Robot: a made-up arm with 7 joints.
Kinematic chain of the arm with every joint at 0, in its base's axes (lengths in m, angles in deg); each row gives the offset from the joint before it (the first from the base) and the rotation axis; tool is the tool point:
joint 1: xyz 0 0 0.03 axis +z
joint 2: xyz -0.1 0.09 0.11 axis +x
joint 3: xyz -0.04 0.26 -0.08 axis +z
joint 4: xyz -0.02 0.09 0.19 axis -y
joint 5: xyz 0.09 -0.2 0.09 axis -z
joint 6: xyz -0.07 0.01 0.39 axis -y
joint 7: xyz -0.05 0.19 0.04 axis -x
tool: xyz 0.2 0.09 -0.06
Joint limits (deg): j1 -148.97..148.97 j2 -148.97..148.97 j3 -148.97..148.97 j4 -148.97..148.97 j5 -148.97..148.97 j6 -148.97..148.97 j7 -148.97..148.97
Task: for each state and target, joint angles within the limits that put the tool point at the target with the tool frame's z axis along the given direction. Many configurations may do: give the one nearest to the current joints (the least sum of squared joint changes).
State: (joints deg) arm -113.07 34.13 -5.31 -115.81 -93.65 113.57 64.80
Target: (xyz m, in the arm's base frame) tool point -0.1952 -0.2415 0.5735 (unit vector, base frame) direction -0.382 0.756 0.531
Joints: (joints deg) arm -106.83 17.32 -20.81 -65.18 -93.81 101.09 56.79
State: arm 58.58 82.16 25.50 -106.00 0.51 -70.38 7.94
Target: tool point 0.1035 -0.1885 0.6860 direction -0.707 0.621 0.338
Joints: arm 48.29 108.25 49.14 -91.22 -2.17 -87.89 -0.88
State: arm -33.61 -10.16 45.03 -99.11 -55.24 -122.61 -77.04
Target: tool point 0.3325 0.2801 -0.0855 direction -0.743 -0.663 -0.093
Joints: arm -32.87 -41.13 30.25 -129.46 -65.41 -116.15 -91.59
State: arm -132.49 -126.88 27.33 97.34 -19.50 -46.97 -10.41
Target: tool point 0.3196 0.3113 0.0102 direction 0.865 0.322 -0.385
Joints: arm -145.14 -113.37 31.16 109.80 -37.43 -61.37 11.99
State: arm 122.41 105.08 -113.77 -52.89 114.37 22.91 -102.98
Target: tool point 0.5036 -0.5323 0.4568 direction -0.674 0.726 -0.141
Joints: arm 109.76 72.23 -136.03 -41.28 139.14 -19.51 -141.30
